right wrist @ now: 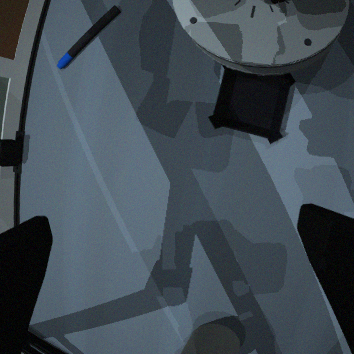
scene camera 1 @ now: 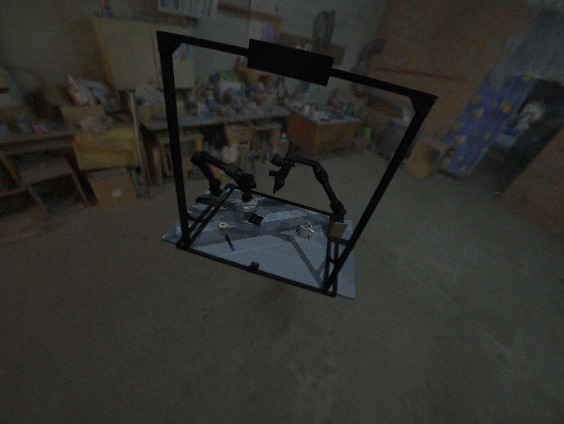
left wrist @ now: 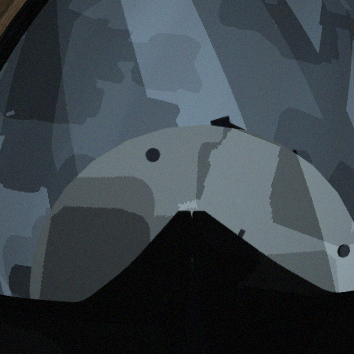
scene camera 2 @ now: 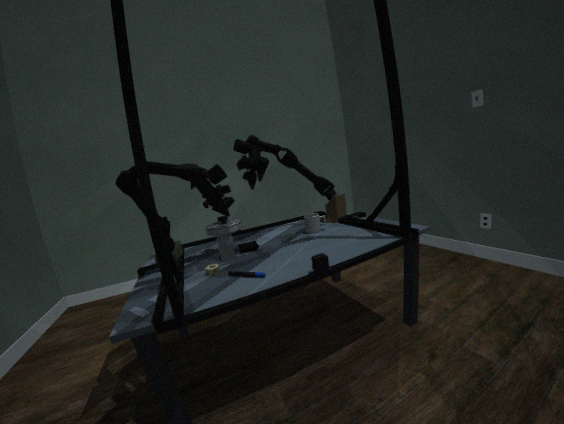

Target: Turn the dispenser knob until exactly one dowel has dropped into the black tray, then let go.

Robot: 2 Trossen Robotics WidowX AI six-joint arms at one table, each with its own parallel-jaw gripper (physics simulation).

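Frame: origin at the left arm's base, x ahead, y left, z up, level; metres.
Where they show: left gripper, fingertip midpoint: (right wrist: 277,0) (scene camera 1: 251,198) (left wrist: 190,222) (scene camera 2: 228,216); right gripper, fingertip midpoint: (right wrist: 175,224) (scene camera 1: 273,191) (scene camera 2: 256,185); left arm's base at its link origin: (scene camera 1: 217,192); right arm's base at its link origin: (scene camera 1: 338,222) (scene camera 2: 334,199).
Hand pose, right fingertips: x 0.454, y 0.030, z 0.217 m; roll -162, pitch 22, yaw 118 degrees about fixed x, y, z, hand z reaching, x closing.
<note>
Each offset is from my right fingertips to the top centre of the thing. "spot": to the spot under its first point.
The dispenser (scene camera 1: 240,212) (scene camera 2: 226,247) stands on the table with a pale round top, which shows in the left wrist view (left wrist: 175,170) and the right wrist view (right wrist: 260,47). Its dark knob @[0.169 m back, 0.052 m right, 0.111 m down] (scene camera 2: 222,219) is on top, hidden by the fingers in the left wrist view. The black tray @[0.082 m back, 0.035 m right, 0.261 m down] (scene camera 1: 256,219) (scene camera 2: 248,246) (right wrist: 255,102) lies beside the dispenser's base; no dowel is visible in it. A corner of the tray (left wrist: 220,121) shows in the left wrist view. My left gripper (scene camera 2: 226,214) (left wrist: 190,222) is shut with nothing between its fingers, right over the knob. My right gripper (scene camera 1: 276,189) (scene camera 2: 256,184) (right wrist: 175,224) is open and empty, high above the table.
A white mug @[spot: 0.274 m ahead, 0.049 m left, 0.215 m down] (scene camera 1: 305,230) (scene camera 2: 312,224) (right wrist: 215,340) stands right of the tray in the scene views. A blue-tipped marker @[0.083 m back, 0.321 m right, 0.269 m down] (scene camera 1: 229,242) (scene camera 2: 246,274) (right wrist: 90,37) and a yellowish tape roll @[0.211 m back, 0.241 m right, 0.260 m down] (scene camera 1: 220,226) (scene camera 2: 208,270) lie near the dispenser. A brown block (scene camera 1: 337,229) (scene camera 2: 335,207) stands by the right arm's base.
</note>
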